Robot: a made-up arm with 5 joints.
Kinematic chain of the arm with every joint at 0, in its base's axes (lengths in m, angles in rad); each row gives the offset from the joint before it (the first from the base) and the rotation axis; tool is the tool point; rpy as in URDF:
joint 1: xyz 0.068 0 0.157 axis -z
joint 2: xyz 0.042 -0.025 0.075 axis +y
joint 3: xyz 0.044 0 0.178 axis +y
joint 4: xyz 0.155 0 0.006 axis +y
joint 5: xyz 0.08 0.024 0 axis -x
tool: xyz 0 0 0 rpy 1.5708 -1.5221 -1.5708
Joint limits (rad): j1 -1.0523..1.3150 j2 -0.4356..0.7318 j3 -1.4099..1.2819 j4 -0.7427..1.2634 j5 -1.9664..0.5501
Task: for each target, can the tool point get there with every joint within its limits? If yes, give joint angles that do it. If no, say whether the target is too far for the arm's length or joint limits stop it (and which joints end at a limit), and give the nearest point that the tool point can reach.
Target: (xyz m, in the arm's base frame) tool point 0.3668 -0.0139 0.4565
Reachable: yes | joints 0.0432 -0.0577 0.0793 -0.5681 -0.8723
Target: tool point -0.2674 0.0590 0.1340
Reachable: no: joint limits stop it (at a limit: joint 1, joint 2, joint 3) | nearest point 0.0960 0.0471 0.1740 | short by 0.366 m
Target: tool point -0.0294 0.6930 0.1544
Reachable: no: too far | nearest point 0.2690 0.3502 0.2296 | short by 0.461 m
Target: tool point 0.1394 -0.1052 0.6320
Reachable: yes | joints 0.9665 -0.1397 -0.9149 -0.5773 -0.8620
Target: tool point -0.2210 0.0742 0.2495
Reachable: no: joint limits stop it (at a limit: joint 1, joint 2, joint 3, joint 4) | nearest point 0.0953 0.0459 0.2032 | short by 0.321 m
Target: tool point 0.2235 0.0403 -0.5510
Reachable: no: too far | nearest point 0.2470 0.0464 0.1001 | short by 0.652 m
